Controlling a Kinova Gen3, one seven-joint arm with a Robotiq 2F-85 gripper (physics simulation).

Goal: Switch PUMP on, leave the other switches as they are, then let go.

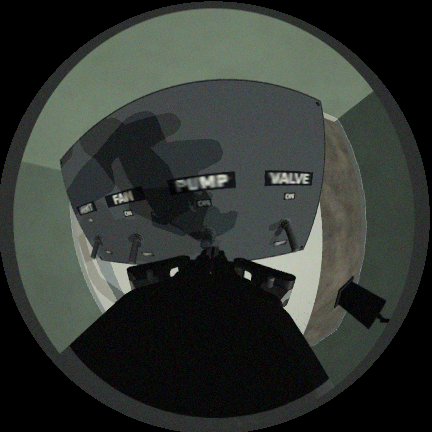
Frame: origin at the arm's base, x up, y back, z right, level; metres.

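Where they show: gripper, fingertip midpoint: (212,253).
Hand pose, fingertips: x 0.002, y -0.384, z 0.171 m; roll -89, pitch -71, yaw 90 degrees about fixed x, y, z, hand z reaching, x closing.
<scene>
Each offset is from my fingertips to the top centre of the thing. "pt": to the spot under its first point. Level surfaces: height alone.
The PUMP switch @[pt dx +0.017, dy -0.025, dz +0.003 m] (208,237) is in the middle of the panel, below its PUMP label @[dx +0.018, dy -0.089, dz +0.013 m] (202,183) and a shaded ON mark. It looks short and foreshortened, so I cannot tell which way its lever tilts. My gripper (212,253) is shut with nothing between the fingers. Its tips are right at the lower end of the PUMP lever and hide part of it; whether they touch is unclear. The VALVE switch @[pt dx +0.003, dy +0.013, dz +0.111 m] (290,235) at the right, the FAN switch @[pt dx +0.001, dy -0.037, dz -0.116 m] (134,247) and the leftmost switch @[pt dx -0.005, dy -0.059, dz -0.232 m] (97,246) point down, away from their ON marks.
The dark grey panel (270,120) fills the upper middle and carries the arm's shadow. A pale surface @[dx -0.115 m] (307,270) and a brown mottled surface (342,200) lie beyond its lower and right edges. A black box-like object (362,303) is at the lower right.
</scene>
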